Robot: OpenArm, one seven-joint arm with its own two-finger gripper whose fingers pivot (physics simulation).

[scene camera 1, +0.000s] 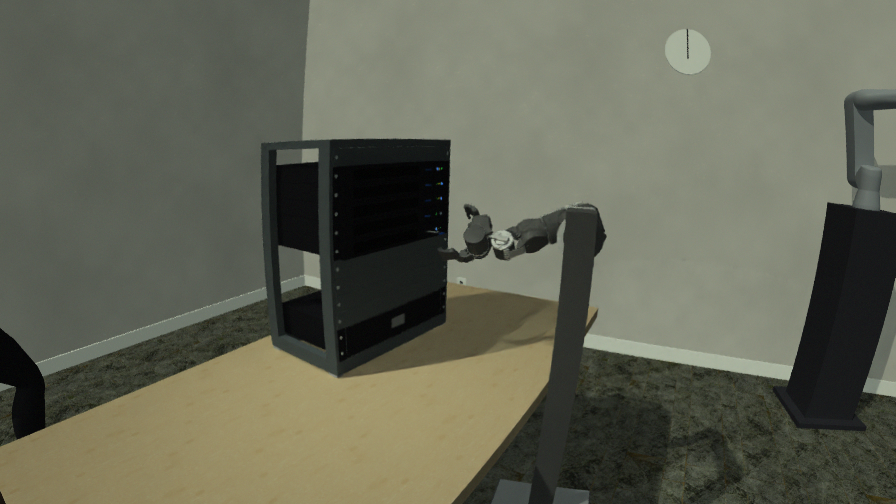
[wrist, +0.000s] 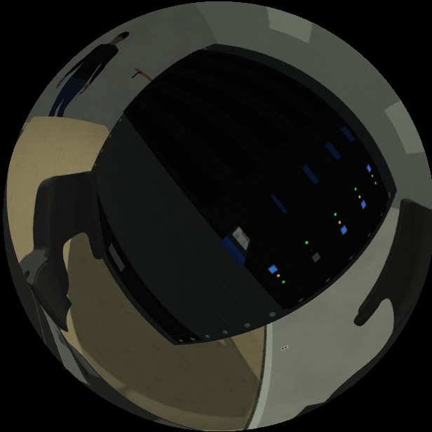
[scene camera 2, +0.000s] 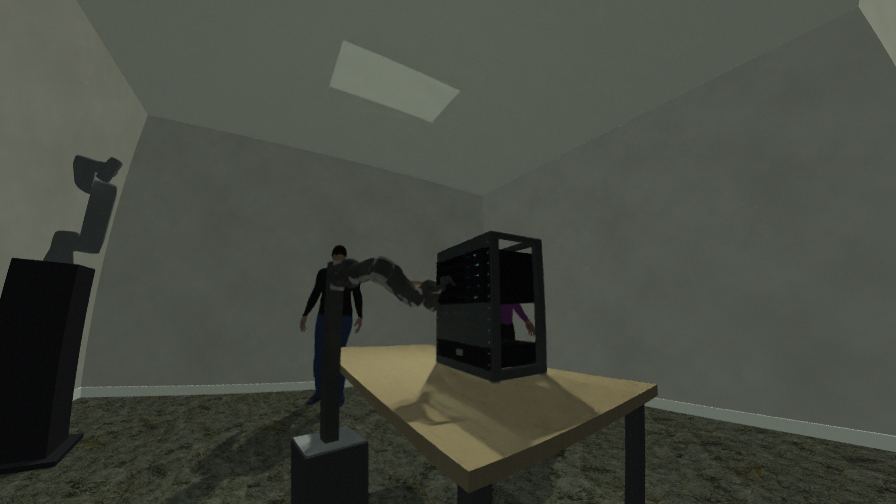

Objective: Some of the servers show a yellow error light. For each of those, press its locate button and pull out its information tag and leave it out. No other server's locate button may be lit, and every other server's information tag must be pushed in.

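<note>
The rack (scene camera 1: 393,275) (scene camera 2: 496,313) holds five black servers. In the wrist view, the lowest server's information tag (wrist: 233,251) (scene camera 1: 433,231) sticks out, its white label showing. The four other tags (wrist: 279,204) (wrist: 310,174) (wrist: 332,150) (wrist: 348,133) appear pushed in. Blue locate buttons (wrist: 369,168) (wrist: 363,204) (wrist: 343,230) (wrist: 272,269) are lit on the top three servers and the lowest; each shows a yellow light. The fourth server from the top has an unlit button (wrist: 316,257) and no yellow light. My gripper (scene camera 1: 456,230) (wrist: 205,244) is open and empty, in front of the lowest server's tag.
The rack stands on a wooden table (scene camera 1: 219,432) (scene camera 2: 501,432). A grey panel (wrist: 170,225) lies below the servers, with another black unit (scene camera 1: 375,332) at the bottom. A person (scene camera 2: 338,294) (wrist: 90,70) stands beyond the table. Another arm stands on a black pedestal (scene camera 1: 836,313) (scene camera 2: 43,351).
</note>
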